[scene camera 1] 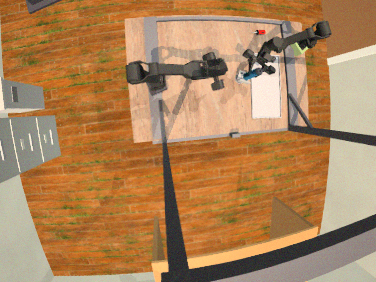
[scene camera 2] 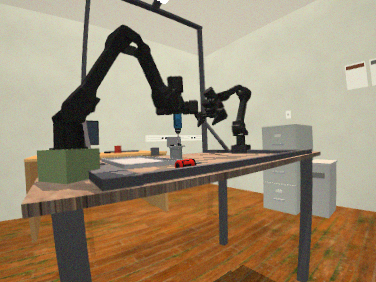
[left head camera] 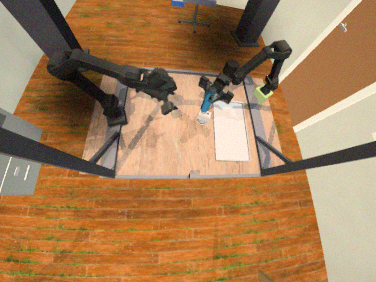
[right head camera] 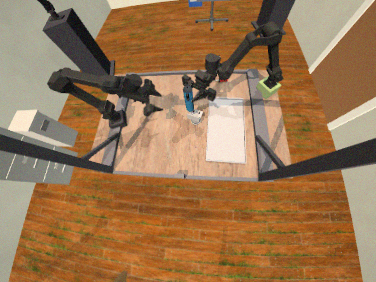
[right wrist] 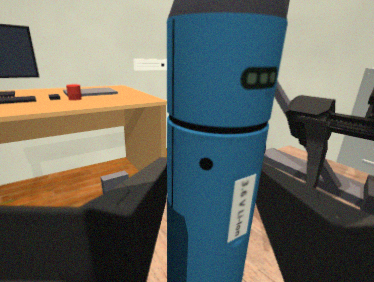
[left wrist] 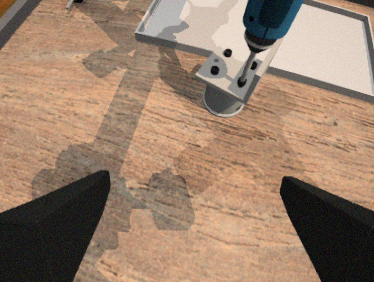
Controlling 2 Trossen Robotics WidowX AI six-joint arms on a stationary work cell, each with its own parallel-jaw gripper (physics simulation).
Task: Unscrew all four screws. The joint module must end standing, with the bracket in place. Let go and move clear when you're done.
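Pixels of known places: left gripper, between the fingertips: (scene camera 2: 204, 125) (left head camera: 175, 101) (right head camera: 162, 102) (left wrist: 197, 182); right gripper, between the fingertips: (scene camera 1: 252, 75) (left head camera: 207, 100) (right head camera: 187, 99) (right wrist: 210, 168); left arm's base, origin of its link: (scene camera 1: 156, 83) (scene camera 2: 240, 144) (left head camera: 115, 114) (right head camera: 115, 118); right arm's base, origin of its link: (scene camera 1: 302, 44) (left head camera: 264, 90) (right head camera: 270, 83).
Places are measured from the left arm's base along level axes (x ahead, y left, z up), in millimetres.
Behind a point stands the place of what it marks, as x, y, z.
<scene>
The joint module (left wrist: 220, 103) {467, -139, -23} (scene camera 2: 175, 153) {516, -137, -21} stands upright on the table, with the grey bracket (left wrist: 231, 86) {466, -145, 14} (scene camera 2: 173, 141) {477, -178, 35} on top. Four dark screw heads show on the bracket: one screw (left wrist: 228, 52) {518, -150, 17}, a second (left wrist: 215, 70) {489, -129, 17}, a third (left wrist: 253, 65) {492, -176, 21} and a fourth (left wrist: 242, 83) {462, -155, 25}. My right gripper (right wrist: 210, 168) {460, -160, 186} is shut on the blue electric screwdriver (right wrist: 220, 105) {486, -144, 223} (left wrist: 272, 17) {449, -148, 119} (right head camera: 189, 100) {467, -172, 191} (scene camera 2: 177, 121) {484, -144, 129}, held upright, slightly tilted in the left wrist view. Its bit reaches down to the fourth screw. My left gripper (left wrist: 197, 182) {333, -80, 111} (right head camera: 161, 101) {333, -80, 111} is open and empty, above the table, apart from the module.
A white tray (left head camera: 231, 145) {608, -364, -48} (right head camera: 225, 145) {609, -362, -48} lies beside the module. A red tool (scene camera 1: 260, 32) {751, 83, -27} (scene camera 2: 185, 163) {776, 98, -31} lies near the table edge. A green block (scene camera 2: 67, 165) {1035, -18, -14} supports the right arm. Dark frame bars border the table.
</scene>
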